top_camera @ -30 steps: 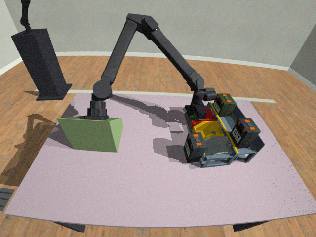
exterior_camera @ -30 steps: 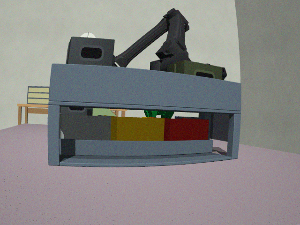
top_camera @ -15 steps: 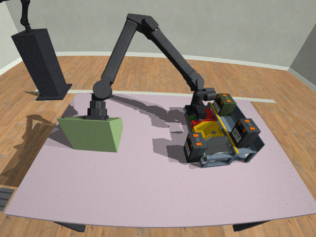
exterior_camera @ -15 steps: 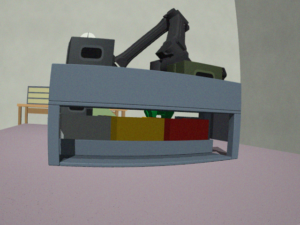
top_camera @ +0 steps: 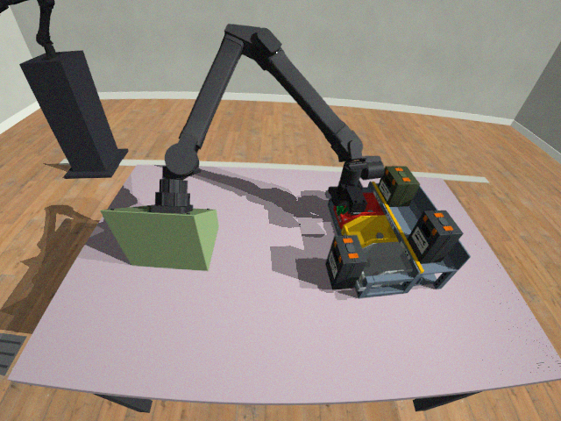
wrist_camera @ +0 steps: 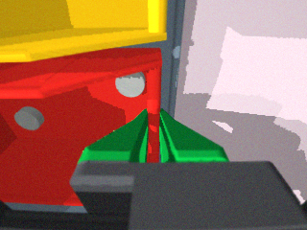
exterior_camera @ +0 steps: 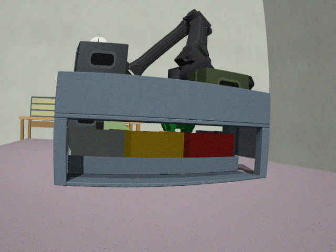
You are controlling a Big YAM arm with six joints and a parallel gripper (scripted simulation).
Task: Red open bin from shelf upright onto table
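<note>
My hand is 8 cm short of the red open bin and 1 cm below it. Round my hand: grey bin 22 cm to the right, 9 cm ahead, 1 cm above; yellow bin 11 cm to the right, 8 cm ahead, 1 cm above.
</note>
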